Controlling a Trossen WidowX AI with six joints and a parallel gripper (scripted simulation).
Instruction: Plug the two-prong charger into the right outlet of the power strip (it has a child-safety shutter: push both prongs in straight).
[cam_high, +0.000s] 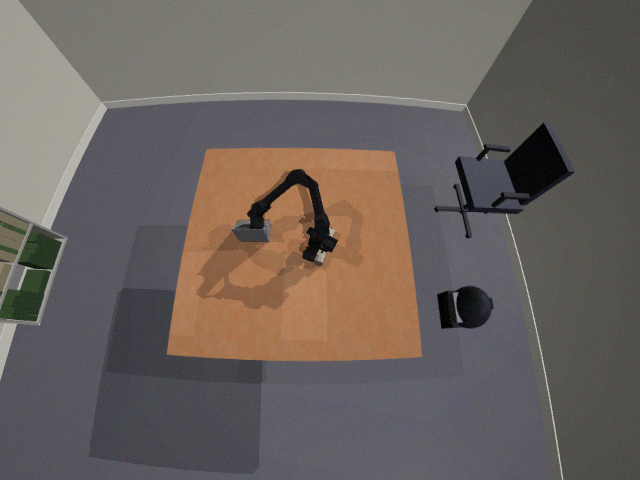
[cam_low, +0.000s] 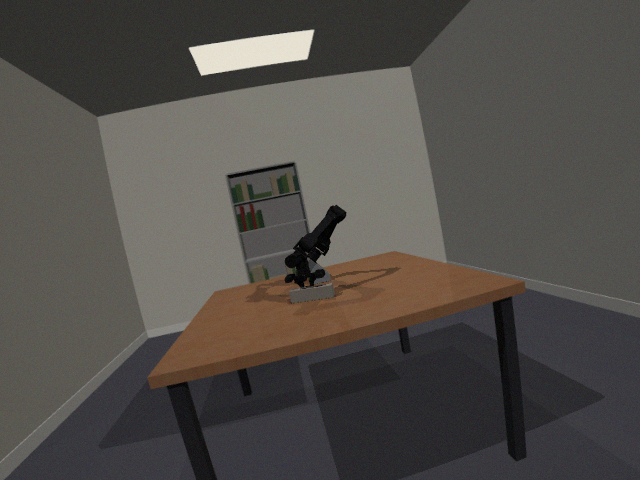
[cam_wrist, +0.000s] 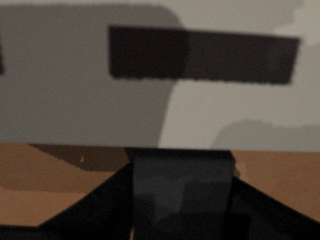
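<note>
Now: the two-prong charger 20 mm ahead of my gripper tip, 10 mm to the right of it and 10 mm above it.
</note>
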